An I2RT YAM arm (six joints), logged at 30 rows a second.
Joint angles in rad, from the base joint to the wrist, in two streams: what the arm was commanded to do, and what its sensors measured. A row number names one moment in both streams.
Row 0, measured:
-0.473 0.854 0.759 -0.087 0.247 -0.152
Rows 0 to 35, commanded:
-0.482 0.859 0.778 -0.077 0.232 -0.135
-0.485 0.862 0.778 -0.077 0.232 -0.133
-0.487 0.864 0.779 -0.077 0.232 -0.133
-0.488 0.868 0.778 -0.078 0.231 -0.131
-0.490 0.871 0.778 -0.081 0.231 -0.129
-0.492 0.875 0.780 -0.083 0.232 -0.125
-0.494 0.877 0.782 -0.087 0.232 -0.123
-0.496 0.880 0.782 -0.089 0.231 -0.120
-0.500 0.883 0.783 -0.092 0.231 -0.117
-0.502 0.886 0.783 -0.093 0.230 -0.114
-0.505 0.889 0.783 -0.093 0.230 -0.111
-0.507 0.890 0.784 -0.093 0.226 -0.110
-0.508 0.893 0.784 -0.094 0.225 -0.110
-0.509 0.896 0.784 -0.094 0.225 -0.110
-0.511 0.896 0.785 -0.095 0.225 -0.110
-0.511 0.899 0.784 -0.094 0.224 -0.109
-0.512 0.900 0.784 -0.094 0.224 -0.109
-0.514 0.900 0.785 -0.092 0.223 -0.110
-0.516 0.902 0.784 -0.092 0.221 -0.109
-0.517 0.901 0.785 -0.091 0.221 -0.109
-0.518 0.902 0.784 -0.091 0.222 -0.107
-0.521 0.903 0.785 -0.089 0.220 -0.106
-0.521 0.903 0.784 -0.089 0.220 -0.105
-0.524 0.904 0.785 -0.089 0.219 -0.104
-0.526 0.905 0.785 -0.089 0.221 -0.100
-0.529 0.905 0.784 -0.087 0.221 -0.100
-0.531 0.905 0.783 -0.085 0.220 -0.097
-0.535 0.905 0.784 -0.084 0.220 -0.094
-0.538 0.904 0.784 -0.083 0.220 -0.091
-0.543 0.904 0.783 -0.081 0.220 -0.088
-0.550 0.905 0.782 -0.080 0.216 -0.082
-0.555 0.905 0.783 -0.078 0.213 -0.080
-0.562 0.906 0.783 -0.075 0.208 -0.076
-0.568 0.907 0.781 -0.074 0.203 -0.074
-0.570 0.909 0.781 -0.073 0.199 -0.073
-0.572 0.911 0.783 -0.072 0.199 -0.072
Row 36, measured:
-0.563 0.904 0.759 -0.087 0.216 -0.093
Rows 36 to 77, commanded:
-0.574 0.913 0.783 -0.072 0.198 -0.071
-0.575 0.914 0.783 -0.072 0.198 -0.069
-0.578 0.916 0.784 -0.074 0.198 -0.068
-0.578 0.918 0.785 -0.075 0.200 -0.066
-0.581 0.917 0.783 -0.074 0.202 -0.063
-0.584 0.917 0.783 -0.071 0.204 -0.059
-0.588 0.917 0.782 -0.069 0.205 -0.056
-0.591 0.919 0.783 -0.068 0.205 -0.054
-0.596 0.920 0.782 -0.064 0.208 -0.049
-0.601 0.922 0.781 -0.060 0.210 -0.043
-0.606 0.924 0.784 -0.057 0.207 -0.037
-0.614 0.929 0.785 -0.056 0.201 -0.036
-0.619 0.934 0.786 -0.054 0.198 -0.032
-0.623 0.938 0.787 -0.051 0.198 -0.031
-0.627 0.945 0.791 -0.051 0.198 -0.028
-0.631 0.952 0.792 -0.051 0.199 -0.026
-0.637 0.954 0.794 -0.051 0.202 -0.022
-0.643 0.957 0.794 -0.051 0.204 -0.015
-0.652 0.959 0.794 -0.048 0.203 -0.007
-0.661 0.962 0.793 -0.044 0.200 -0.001
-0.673 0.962 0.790 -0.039 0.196 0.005
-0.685 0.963 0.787 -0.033 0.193 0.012
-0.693 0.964 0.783 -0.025 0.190 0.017
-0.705 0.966 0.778 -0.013 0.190 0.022
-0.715 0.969 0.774 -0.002 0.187 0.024
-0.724 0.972 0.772 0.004 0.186 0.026
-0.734 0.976 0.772 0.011 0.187 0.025
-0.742 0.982 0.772 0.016 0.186 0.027
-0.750 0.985 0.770 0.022 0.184 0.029
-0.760 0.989 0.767 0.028 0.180 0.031
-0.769 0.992 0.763 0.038 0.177 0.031
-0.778 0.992 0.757 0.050 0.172 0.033
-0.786 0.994 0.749 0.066 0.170 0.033
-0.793 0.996 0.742 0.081 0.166 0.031
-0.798 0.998 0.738 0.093 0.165 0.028
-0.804 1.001 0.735 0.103 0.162 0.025
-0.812 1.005 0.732 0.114 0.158 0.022
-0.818 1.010 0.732 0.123 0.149 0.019
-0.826 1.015 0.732 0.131 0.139 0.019
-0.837 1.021 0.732 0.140 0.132 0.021
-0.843 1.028 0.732 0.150 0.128 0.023
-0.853 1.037 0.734 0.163 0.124 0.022
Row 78, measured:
-0.835 1.021 0.746 0.102 0.151 0.013
